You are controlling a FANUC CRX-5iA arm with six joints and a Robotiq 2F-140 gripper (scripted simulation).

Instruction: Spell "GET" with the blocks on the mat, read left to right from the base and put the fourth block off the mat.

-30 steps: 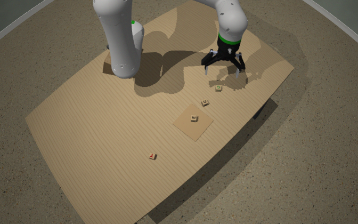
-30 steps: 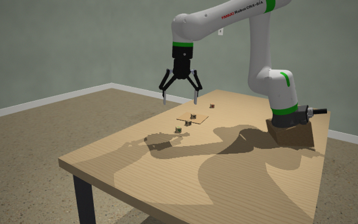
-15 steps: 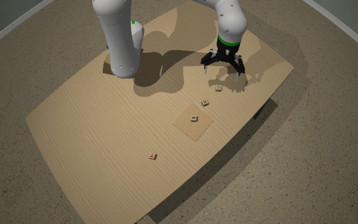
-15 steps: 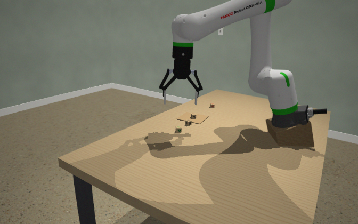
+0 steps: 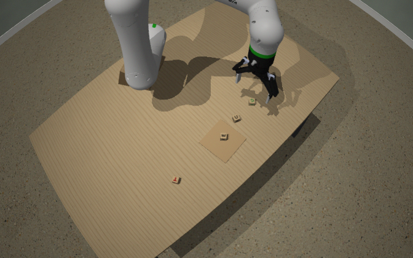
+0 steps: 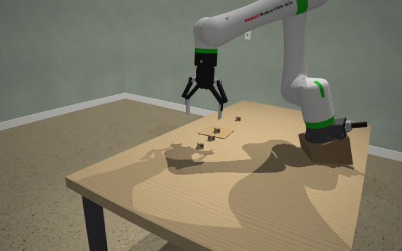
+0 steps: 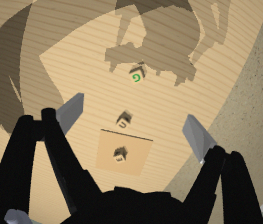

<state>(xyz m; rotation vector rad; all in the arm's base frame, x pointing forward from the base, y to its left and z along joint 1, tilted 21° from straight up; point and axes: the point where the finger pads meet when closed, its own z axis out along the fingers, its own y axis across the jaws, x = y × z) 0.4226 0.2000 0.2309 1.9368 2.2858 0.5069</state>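
My hand is 40 mm short of the mat, 190 mm to the left of it and 140 mm above it.
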